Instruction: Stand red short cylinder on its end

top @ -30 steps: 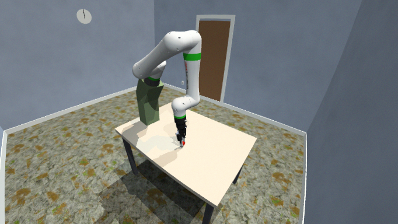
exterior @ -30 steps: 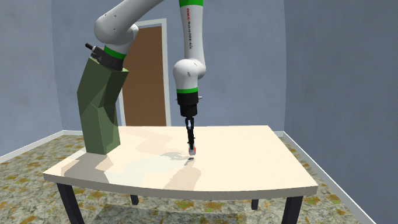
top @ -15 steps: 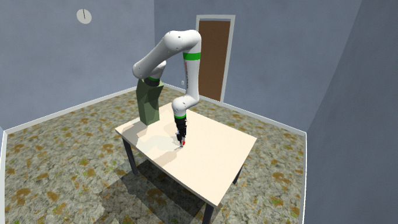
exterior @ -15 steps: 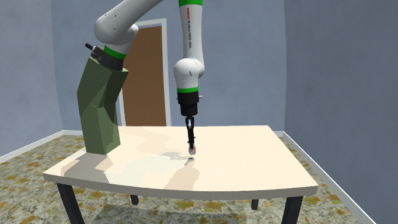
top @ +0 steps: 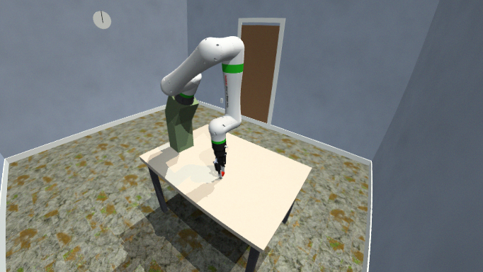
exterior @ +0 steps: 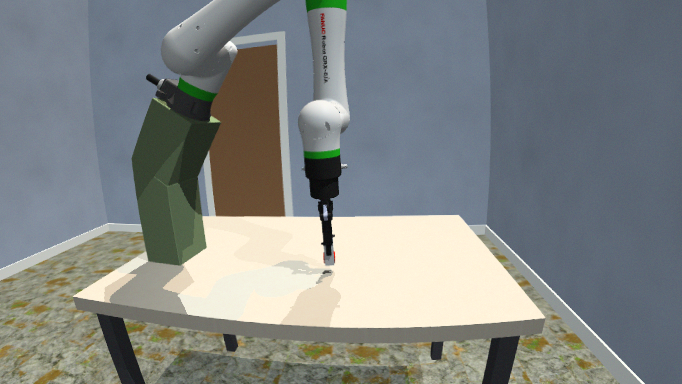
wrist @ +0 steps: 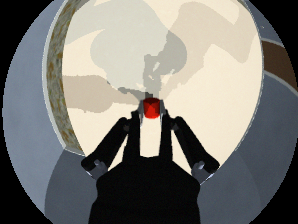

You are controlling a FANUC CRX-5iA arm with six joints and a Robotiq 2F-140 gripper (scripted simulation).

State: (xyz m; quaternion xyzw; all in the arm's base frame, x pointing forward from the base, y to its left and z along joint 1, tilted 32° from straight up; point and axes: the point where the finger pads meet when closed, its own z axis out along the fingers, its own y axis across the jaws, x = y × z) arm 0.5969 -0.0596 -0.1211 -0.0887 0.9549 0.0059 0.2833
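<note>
The red short cylinder is 20 mm below my hand.
</note>
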